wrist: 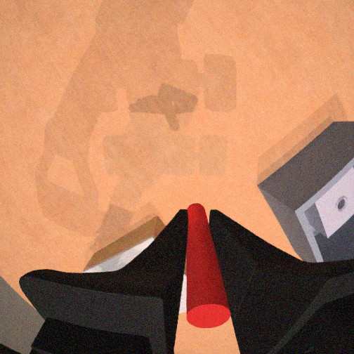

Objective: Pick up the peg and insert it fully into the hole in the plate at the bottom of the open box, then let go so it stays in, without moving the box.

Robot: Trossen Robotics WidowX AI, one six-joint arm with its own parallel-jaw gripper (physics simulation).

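Observation:
The red peg (204,265) is held between the two black fingers of my gripper (197,215), which is shut on it. The peg's flat round end faces the camera and its other end is at the fingertips. The grey open box (300,175) is at the right edge, apart from the gripper and partly cut off by the frame. Inside it, a pale plate (330,220) with a small round hole (342,203) shows. The right finger hides part of the box's near side.
A brown block-like object (125,246) with a white and grey face lies behind the left finger, partly hidden. A grey shape (17,317) shows at the lower left edge. Shadows of the arm fall on the orange-tan table (280,45).

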